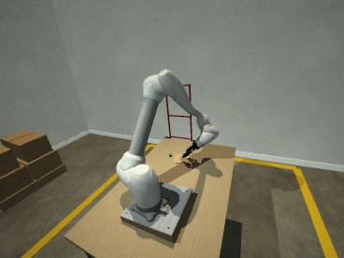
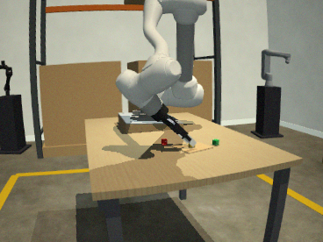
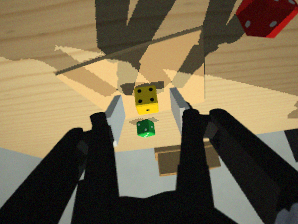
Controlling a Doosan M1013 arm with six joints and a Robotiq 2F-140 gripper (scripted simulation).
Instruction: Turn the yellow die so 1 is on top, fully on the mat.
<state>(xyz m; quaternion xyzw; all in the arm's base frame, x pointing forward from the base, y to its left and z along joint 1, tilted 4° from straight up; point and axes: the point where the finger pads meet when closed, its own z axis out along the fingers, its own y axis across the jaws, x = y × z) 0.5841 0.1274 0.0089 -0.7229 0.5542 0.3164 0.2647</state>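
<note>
My gripper is now 20 mm to the right of the yellow die, 20 mm above it and 10 mm past it. Round my hand: green die (140 mm to the left, 30 mm below, 20 mm behind); tan mat (40 mm below, 20 mm to the left, 10 mm behind); red die (100 mm to the right, 70 mm behind, 30 mm below).
</note>
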